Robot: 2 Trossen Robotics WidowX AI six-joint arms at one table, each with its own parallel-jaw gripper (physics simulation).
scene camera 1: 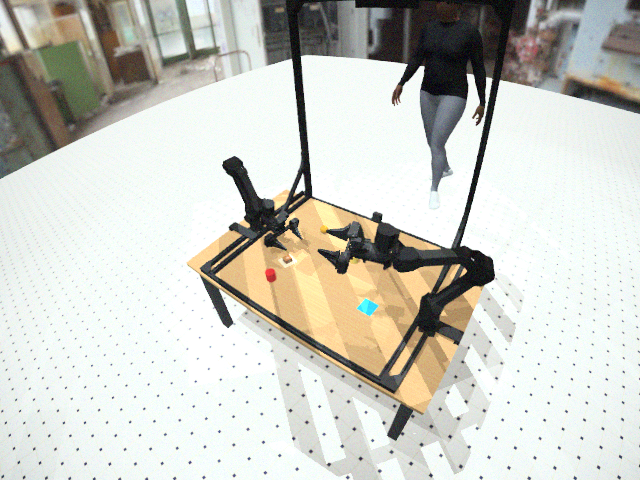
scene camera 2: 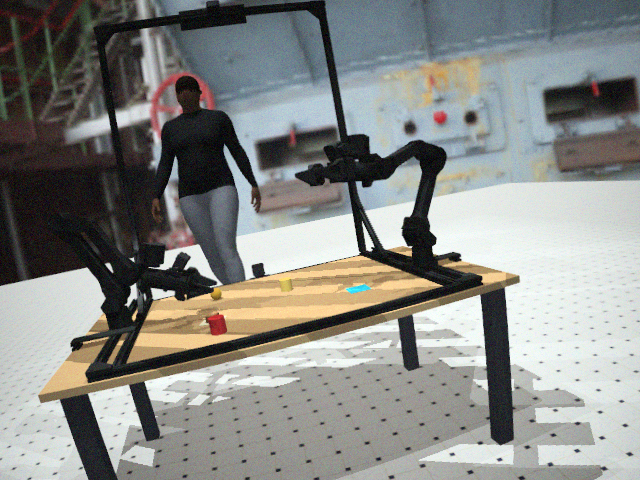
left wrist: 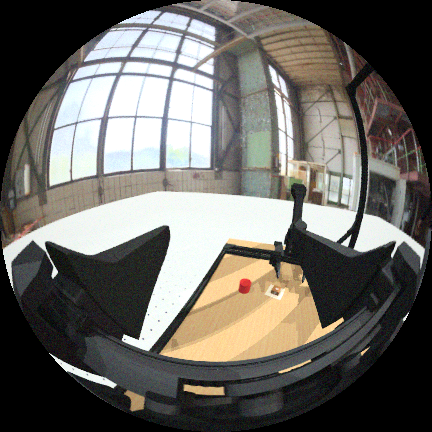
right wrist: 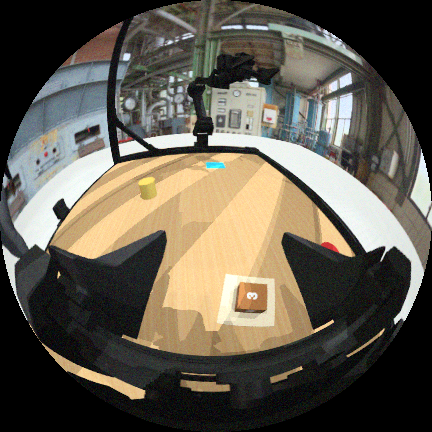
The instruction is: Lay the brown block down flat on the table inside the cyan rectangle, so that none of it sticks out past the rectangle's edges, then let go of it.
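Pixels of known places: left gripper, between the fingertips: [scene camera 1: 322,240] [scene camera 2: 304,173] [left wrist: 233,232] [right wrist: 267,62]; right gripper, between the fingertips: [scene camera 1: 294,244] [scene camera 2: 215,286] [left wrist: 290,280] [right wrist: 226,237]; left arm's base, origin of its link: [scene camera 1: 427,325] [scene camera 2: 424,263] [right wrist: 201,146]; right arm's base, origin of its link: [scene camera 1: 256,228] [scene camera 2: 121,327].
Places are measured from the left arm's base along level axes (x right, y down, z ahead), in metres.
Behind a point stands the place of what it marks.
Observation:
The brown block [scene camera 1: 287,258] {x 0.215, y 0.000, z 0.634 m} [left wrist: 275,289] {x 0.213, y 0.000, z 0.631 m} [right wrist: 252,296] {x 0.219, y 0.000, z 0.638 m}, marked with a 3, rests on a pale square [right wrist: 227,300] {x 0.240, y 0.018, z 0.624 m}. In scene camera 2 it is mostly hidden behind the red cylinder. The flat cyan rectangle [scene camera 1: 367,306] {x 0.054, y 0.018, z 0.239 m} [scene camera 2: 358,288] {x 0.052, y 0.018, z 0.236 m} [right wrist: 215,165] {x 0.054, y 0.018, z 0.247 m} lies towards the right part of the table, well apart from the block. My right gripper [scene camera 1: 293,243] {x 0.238, y -0.070, z 0.601 m} [scene camera 2: 213,287] {x 0.238, y -0.070, z 0.601 m} [right wrist: 226,237] {x 0.238, y -0.070, z 0.601 m} is open and empty, low above the table near the block, which shows between and below its fingers in the right wrist view. My left gripper [scene camera 1: 322,241] {x 0.000, y -0.341, z 0.387 m} [scene camera 2: 297,176] {x 0.000, y -0.341, z 0.387 m} [left wrist: 233,232] {x 0.000, y -0.341, z 0.387 m} is open and empty, high above the table.
A red cylinder [scene camera 1: 270,275] {x 0.082, y -0.020, z 0.657 m} [scene camera 2: 217,324] {x 0.078, y -0.009, z 0.672 m} [left wrist: 244,286] {x 0.094, y -0.019, z 0.646 m} stands near the pale square. A yellow cylinder [scene camera 1: 354,260] {x 0.269, y -0.004, z 0.341 m} [scene camera 2: 285,284] {x 0.271, y -0.006, z 0.358 m} [right wrist: 147,188] {x 0.287, y -0.008, z 0.367 m} stands further back. A yellow ball [scene camera 1: 324,228] {x 0.438, y -0.014, z 0.527 m} [scene camera 2: 216,293] {x 0.431, y -0.006, z 0.538 m} lies behind the block. A black frame borders the table. A person stands behind it.

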